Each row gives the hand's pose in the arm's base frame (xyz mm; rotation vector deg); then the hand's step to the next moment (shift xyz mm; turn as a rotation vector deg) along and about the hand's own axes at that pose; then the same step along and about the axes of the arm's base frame.
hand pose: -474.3 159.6 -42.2 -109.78 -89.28 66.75
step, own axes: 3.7 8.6 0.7 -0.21 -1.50 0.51
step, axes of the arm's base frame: 4.7 0.8 -8.1 -1.31 0.15 0.90
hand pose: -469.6 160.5 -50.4 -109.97 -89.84 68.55
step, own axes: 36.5 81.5 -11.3 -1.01 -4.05 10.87
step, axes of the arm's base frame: 58.3 11.9 -67.5 -11.14 -2.03 -2.73
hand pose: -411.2 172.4 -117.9 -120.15 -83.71 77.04
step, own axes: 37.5 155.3 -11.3 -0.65 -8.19 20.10
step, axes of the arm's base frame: 105.7 -37.4 -114.4 -20.94 -2.40 -5.24
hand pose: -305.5 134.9 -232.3 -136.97 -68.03 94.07
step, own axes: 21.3 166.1 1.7 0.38 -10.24 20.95
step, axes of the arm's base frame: 97.5 -106.7 -84.7 -22.62 -0.67 -5.62
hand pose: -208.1 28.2 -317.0 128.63 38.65 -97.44
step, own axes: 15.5 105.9 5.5 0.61 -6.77 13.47
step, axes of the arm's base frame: 51.5 -90.6 -25.0 -14.56 -0.19 -3.95
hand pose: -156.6 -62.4 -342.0 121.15 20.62 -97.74
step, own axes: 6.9 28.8 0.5 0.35 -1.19 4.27
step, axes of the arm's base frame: 13.7 -26.1 -2.7 -4.16 -0.92 -1.27
